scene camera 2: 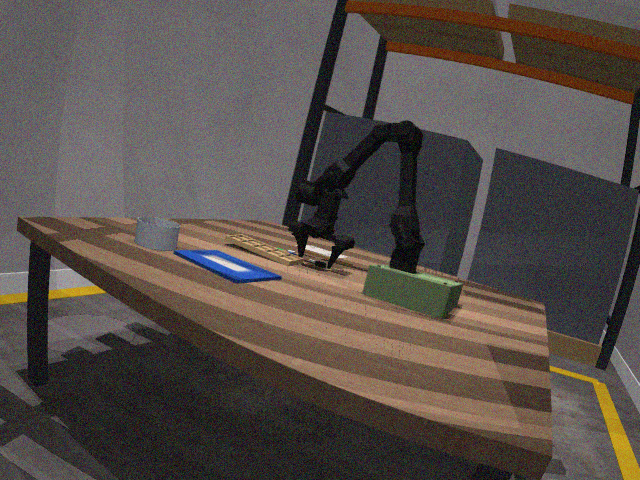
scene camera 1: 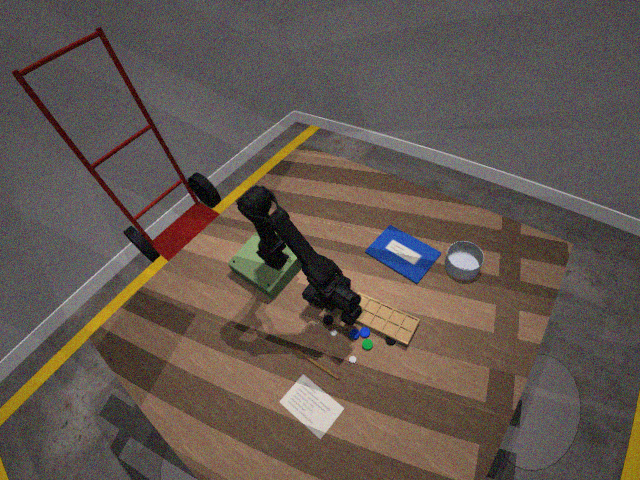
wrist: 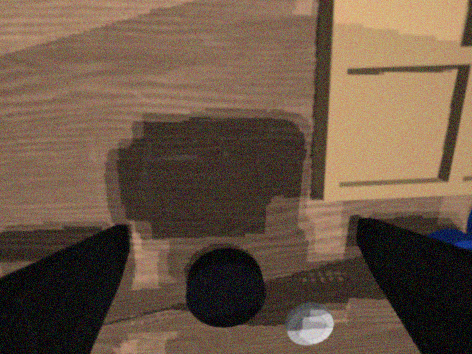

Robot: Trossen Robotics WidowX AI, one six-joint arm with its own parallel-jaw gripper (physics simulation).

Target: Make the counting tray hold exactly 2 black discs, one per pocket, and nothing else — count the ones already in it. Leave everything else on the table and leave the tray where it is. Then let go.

Scene:
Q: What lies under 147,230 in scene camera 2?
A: A grey bowl.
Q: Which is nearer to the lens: the counting tray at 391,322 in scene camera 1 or the grey bowl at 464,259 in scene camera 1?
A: The counting tray.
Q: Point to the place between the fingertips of my gripper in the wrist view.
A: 245,232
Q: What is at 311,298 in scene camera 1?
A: My gripper.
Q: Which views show the counting tray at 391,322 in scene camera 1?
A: Scene camera 2, scene camera 1 and the wrist view: all of them.

